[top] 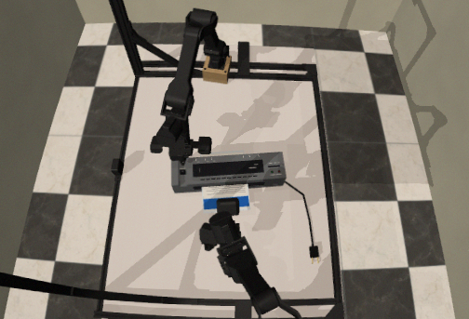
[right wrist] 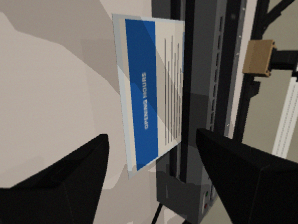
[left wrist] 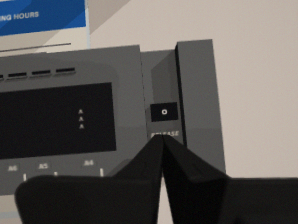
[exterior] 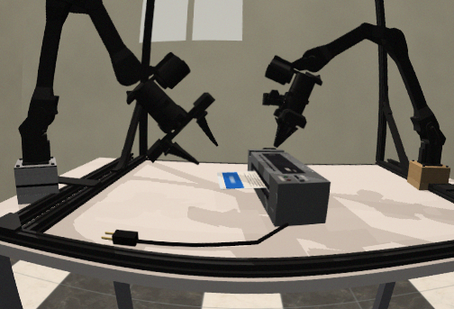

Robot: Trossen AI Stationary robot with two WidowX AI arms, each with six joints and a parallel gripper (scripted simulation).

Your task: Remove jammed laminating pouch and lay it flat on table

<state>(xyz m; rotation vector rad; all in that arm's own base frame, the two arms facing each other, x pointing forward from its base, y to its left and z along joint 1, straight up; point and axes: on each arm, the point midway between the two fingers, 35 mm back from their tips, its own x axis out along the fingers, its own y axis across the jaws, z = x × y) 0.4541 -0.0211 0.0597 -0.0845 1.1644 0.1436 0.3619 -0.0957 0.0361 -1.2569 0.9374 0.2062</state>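
Right now the release key is 10 mm behind my left hand, 30 mm to the right of it and 50 mm below it. Round my left hand: plug 370 mm ahead, 360 mm to the right, 120 mm below.
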